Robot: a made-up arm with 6 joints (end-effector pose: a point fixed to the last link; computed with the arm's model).
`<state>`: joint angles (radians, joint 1 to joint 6).
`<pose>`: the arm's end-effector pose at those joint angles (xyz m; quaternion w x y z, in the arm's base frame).
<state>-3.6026 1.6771 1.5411 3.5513 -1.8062 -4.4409</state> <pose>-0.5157 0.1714 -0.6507 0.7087 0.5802 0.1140 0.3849</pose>
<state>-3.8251 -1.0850 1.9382 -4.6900 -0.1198 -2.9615</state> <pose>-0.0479 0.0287 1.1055 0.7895 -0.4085 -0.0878 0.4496</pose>
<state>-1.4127 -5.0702 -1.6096 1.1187 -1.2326 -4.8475</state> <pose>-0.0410 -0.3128 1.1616 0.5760 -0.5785 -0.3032 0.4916</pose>
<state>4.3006 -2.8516 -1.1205 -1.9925 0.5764 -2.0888</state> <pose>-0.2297 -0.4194 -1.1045 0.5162 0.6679 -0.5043 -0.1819</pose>
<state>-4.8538 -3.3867 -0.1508 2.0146 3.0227 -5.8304</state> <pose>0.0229 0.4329 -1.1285 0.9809 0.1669 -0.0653 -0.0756</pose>
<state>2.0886 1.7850 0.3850 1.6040 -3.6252 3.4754</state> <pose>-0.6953 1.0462 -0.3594 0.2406 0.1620 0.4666 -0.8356</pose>
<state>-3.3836 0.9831 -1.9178 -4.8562 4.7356 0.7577</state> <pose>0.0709 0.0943 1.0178 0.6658 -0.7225 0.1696 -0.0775</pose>
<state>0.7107 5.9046 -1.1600 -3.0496 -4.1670 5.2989</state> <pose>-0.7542 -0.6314 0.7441 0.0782 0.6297 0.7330 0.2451</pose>
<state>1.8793 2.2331 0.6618 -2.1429 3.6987 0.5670</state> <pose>-0.2902 0.6354 -0.9345 0.5984 0.3173 0.1508 -0.7200</pose>
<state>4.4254 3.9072 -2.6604 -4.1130 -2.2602 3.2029</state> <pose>-0.1106 -0.1579 -0.1842 0.4194 -0.8422 -0.3135 0.1286</pose>
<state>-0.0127 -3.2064 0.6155 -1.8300 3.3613 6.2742</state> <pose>-0.3009 0.0561 -1.1032 0.5735 0.1310 0.2289 0.7756</pose>
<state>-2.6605 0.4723 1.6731 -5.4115 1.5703 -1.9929</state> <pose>-0.7733 -0.5464 0.3088 0.4706 0.3980 0.7822 -0.0909</pose>
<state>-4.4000 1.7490 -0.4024 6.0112 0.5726 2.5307</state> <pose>-0.4952 1.5187 0.1707 0.2368 -0.2096 -0.7855 -0.5319</pose>
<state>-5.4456 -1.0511 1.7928 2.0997 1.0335 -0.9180</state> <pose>-0.1525 0.0150 1.1919 0.3484 -0.3775 0.1496 0.8448</pose>
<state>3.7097 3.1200 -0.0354 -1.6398 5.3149 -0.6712</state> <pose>0.0242 -0.1437 -1.4108 0.3040 0.1028 0.8797 -0.3508</pose>
